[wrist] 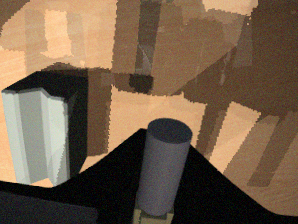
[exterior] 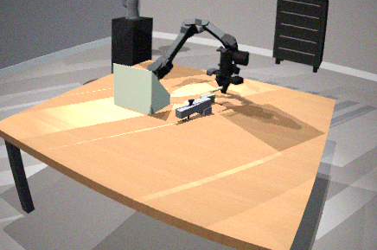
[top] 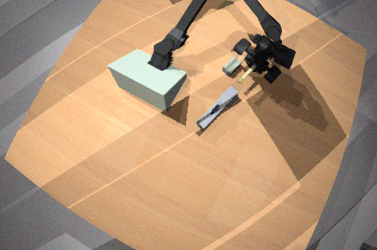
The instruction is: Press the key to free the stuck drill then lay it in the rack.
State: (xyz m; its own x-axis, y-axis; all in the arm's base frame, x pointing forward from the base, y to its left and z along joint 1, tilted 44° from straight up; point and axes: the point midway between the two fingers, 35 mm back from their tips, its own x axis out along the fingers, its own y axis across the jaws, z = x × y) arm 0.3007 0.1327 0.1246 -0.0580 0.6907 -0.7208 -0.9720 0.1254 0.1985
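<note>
My gripper tip is 80 mm past the grey rack, 10 mm to the left of it and 40 mm above it. Round my gripper tip: drill: 10 mm behind, 40 mm to the right, 30 mm above; then dark blue key: 50 mm behind, 220 mm to the right, 10 mm below.
</note>
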